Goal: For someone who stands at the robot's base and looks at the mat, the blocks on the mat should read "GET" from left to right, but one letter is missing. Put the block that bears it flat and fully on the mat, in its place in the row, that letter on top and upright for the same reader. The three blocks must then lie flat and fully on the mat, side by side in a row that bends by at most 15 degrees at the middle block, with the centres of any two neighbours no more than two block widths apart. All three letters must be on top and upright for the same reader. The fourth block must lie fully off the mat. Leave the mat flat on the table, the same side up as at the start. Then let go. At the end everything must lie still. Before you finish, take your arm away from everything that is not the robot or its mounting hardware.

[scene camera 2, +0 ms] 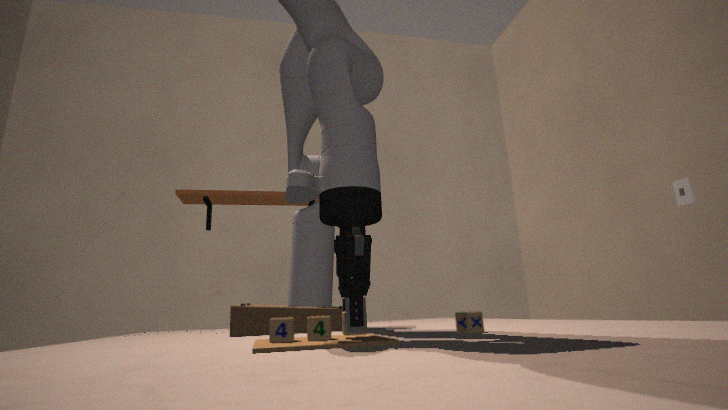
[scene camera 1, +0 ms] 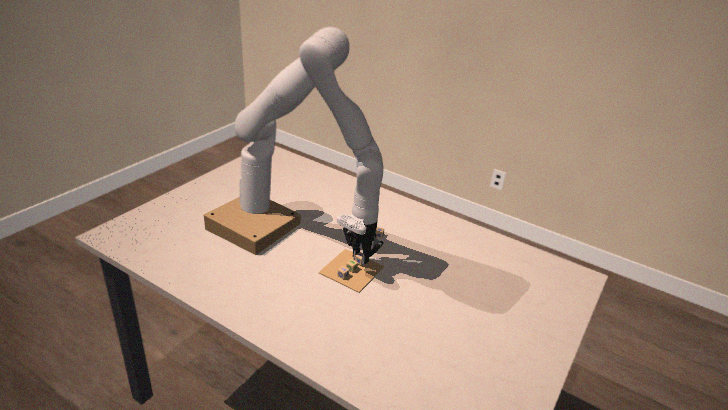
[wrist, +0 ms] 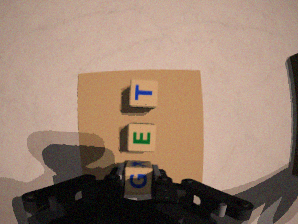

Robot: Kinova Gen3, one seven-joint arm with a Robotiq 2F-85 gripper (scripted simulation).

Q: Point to a mat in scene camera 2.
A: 340, 341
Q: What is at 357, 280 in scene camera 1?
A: A mat.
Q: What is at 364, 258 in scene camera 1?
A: My gripper.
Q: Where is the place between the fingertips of my gripper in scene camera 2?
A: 354, 331
